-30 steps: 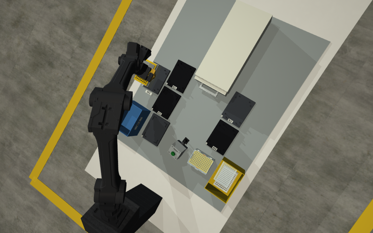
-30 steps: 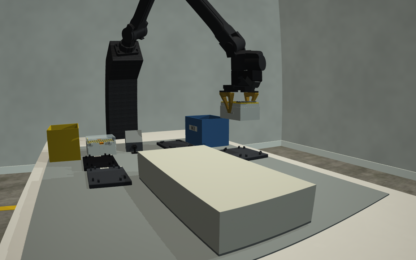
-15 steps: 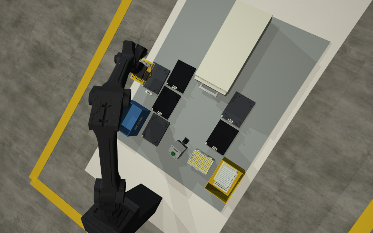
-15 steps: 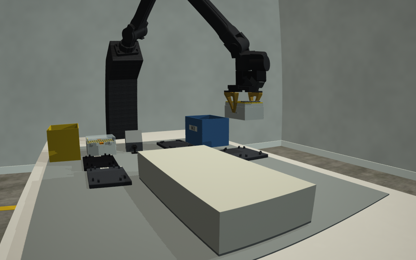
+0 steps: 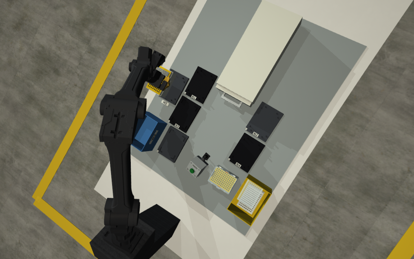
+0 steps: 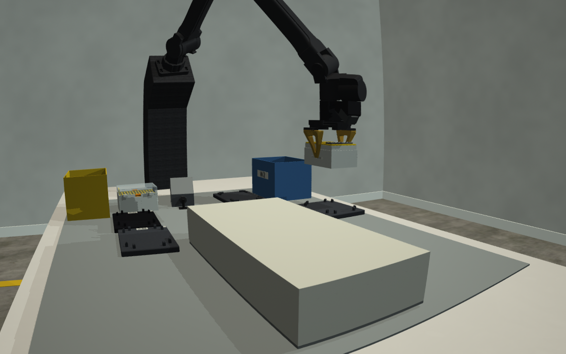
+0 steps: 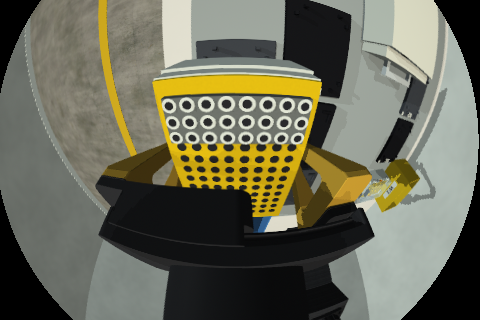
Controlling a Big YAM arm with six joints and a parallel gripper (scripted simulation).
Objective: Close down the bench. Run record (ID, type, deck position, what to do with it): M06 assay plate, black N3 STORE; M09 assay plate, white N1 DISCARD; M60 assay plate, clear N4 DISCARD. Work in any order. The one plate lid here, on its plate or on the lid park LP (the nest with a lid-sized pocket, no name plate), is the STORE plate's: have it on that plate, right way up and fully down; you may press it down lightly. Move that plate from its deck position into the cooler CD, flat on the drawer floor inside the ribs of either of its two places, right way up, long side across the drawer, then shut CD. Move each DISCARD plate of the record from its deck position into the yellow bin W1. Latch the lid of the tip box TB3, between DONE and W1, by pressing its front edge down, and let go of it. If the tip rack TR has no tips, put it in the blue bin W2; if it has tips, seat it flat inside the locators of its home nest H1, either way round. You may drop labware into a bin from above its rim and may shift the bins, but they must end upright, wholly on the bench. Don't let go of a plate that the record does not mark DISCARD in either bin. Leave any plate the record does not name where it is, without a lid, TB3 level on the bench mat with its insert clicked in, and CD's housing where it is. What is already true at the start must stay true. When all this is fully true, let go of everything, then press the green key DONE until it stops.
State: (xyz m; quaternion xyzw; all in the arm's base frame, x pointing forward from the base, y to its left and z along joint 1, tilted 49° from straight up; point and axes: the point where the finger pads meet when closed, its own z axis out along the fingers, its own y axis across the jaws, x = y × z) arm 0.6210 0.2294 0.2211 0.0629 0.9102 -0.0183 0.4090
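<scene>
The home nest H1 lies 150 mm below my hand. The rest, counted from my hand: nest N3 (150 mm below, 120 mm behind, 110 mm to the right); yellow tip rack (10 mm behind, 10 mm above); nest N1 (150 mm to the right, 150 mm below, 50 mm ahead).
</scene>
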